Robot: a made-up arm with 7 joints.
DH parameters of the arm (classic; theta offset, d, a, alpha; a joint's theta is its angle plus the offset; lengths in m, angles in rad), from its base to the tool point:
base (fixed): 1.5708 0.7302 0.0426 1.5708
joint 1: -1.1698 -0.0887 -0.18 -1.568
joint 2: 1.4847 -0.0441 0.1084 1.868
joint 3: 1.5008 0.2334 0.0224 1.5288
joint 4: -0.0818 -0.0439 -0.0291 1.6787
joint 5: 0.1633 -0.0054 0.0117 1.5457
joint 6: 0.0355 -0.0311 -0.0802 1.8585
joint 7: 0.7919 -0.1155 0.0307 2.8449
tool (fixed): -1.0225 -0.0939 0 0
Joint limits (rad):
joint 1: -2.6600..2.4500
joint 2: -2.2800..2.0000
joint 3: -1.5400..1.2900
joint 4: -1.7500..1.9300
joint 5: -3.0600..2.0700
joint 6: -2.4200..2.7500
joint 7: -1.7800..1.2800
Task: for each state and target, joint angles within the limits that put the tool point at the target. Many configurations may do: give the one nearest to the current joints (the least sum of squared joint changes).
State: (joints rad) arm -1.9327 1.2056 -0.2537 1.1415 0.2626 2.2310 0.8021
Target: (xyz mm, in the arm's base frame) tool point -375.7 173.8 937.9
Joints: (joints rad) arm -1.7884 1.3235 -0.1995 1.2105 0.3055 2.1658 0.8549
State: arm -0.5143 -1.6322 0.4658 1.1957 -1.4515 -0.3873 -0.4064
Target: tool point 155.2 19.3 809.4
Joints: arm -0.5320 -1.5699 0.0017 1.9300 -1.9806 -0.5153 0.1757
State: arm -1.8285 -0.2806 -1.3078 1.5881 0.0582 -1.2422 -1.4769
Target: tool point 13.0 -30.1 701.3
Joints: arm -1.0409 -0.8615 -0.9032 1.7005 -0.0414 -1.1926 -1.0516
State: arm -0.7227 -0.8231 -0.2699 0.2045 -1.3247 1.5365 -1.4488
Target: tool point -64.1 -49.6 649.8
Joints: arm -0.5214 -0.3993 -0.1728 -0.1574 -1.8603 0.9405 -1.7800
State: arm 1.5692 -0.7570 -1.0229 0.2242 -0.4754 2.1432 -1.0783
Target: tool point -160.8 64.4 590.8
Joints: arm 0.6443 0.0408 -0.8941 0.4099 -0.3726 1.9451 -1.3458
